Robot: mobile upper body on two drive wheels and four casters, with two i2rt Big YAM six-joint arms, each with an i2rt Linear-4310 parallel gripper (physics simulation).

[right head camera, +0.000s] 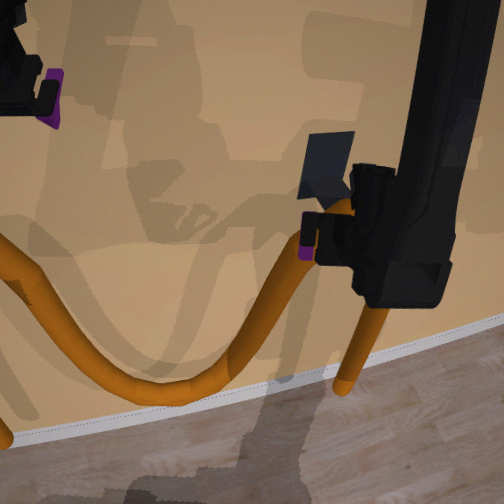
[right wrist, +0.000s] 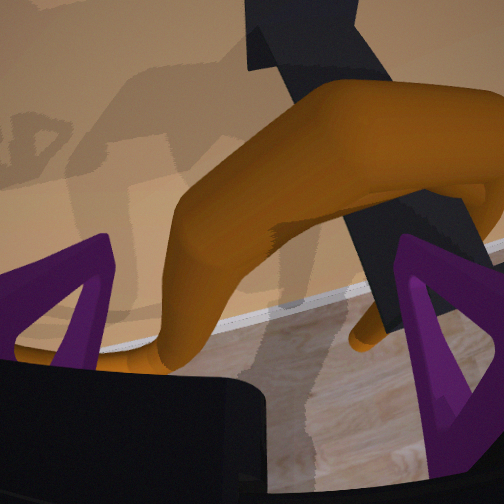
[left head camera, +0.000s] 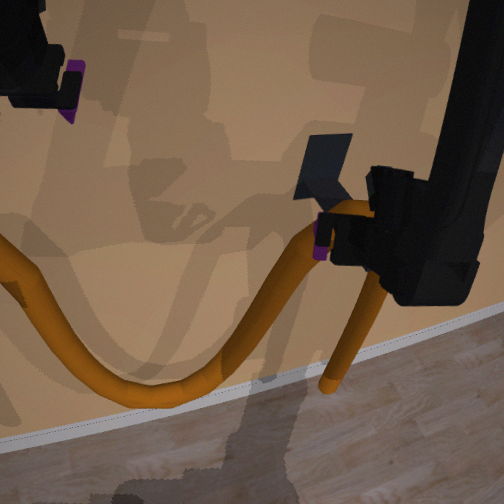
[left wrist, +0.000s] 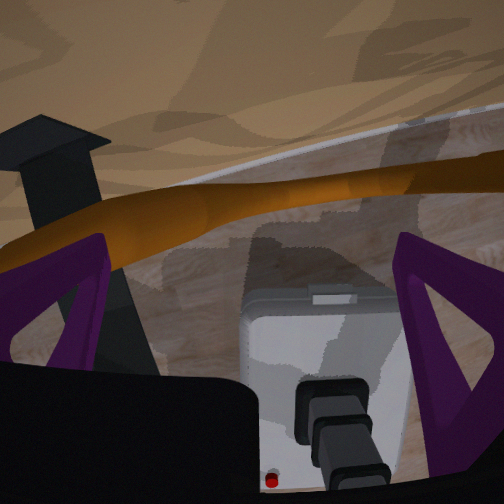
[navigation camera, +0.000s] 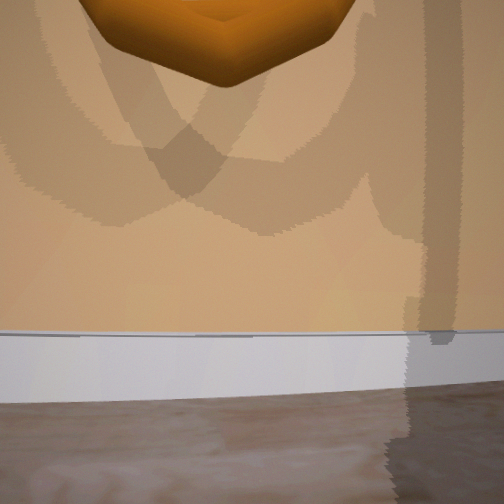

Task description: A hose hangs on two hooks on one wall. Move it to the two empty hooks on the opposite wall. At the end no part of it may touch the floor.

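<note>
The orange hose [left head camera: 150, 392] hangs on the tan wall and sags low between its hooks. Its right part bends over a dark hook [left head camera: 322, 170], and its free end [left head camera: 330, 382] hangs just above the floor. My right gripper [left head camera: 326, 236] is open at that hook. In the right wrist view the hose bend [right wrist: 325, 160] lies over the hook [right wrist: 320, 45], ahead of the open purple fingers [right wrist: 255, 260]. My left gripper [left head camera: 71, 91] is open at the upper left. In the left wrist view the hose [left wrist: 240, 205] crosses just beyond its fingers [left wrist: 250, 250], beside the other hook [left wrist: 55, 165].
A white baseboard [left head camera: 250, 390] runs along the foot of the wall above the wooden floor [left head camera: 375, 440]. The navigation view shows the hose's lowest loop [navigation camera: 220, 35] high over the baseboard [navigation camera: 200, 365]. My white base [left wrist: 325, 360] shows below the left gripper.
</note>
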